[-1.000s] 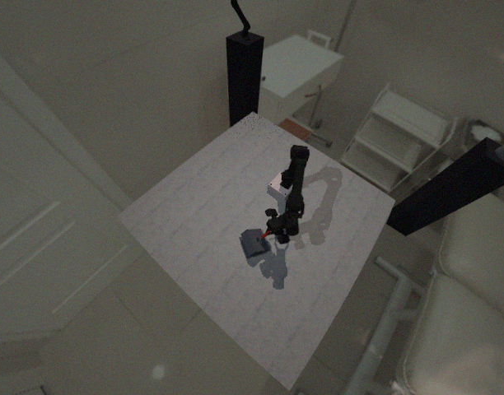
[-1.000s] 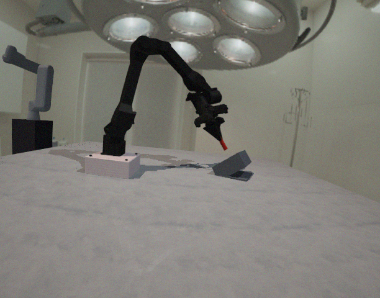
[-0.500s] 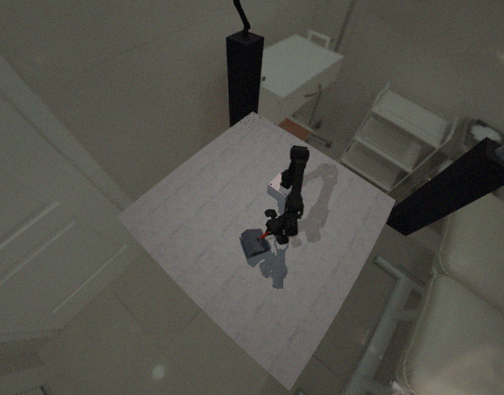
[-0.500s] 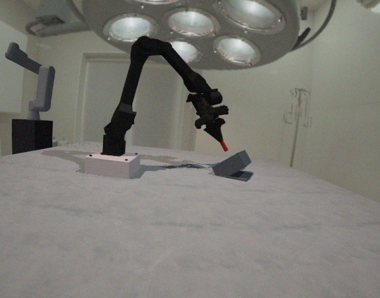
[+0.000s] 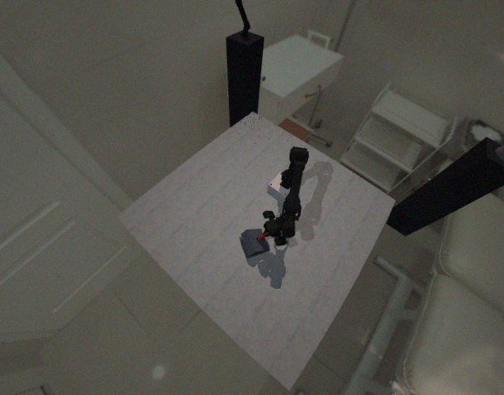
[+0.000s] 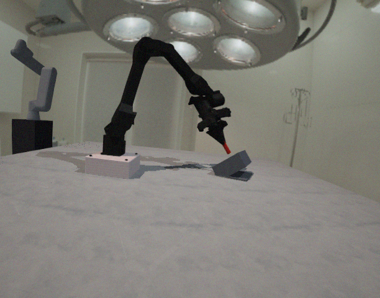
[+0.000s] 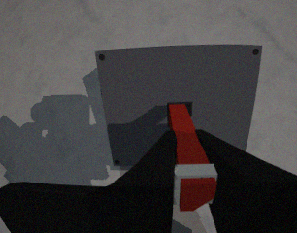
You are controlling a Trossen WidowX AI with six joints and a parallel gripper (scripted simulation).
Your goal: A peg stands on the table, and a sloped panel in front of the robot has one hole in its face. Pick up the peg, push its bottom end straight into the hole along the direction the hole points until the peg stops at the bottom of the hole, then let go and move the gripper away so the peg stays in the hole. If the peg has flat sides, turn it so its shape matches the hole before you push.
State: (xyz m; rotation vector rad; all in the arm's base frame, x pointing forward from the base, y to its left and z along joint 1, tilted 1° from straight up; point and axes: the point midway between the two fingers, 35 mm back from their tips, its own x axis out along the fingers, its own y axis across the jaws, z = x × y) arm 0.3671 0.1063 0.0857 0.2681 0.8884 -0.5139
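My gripper tip is now 7 cm above the sloped dark grey panel, 4 cm short of it and 3 cm to the left of it. The rest, counted from my gripper tip: red peg 1 cm to the left, 1 cm behind, 1 cm above.
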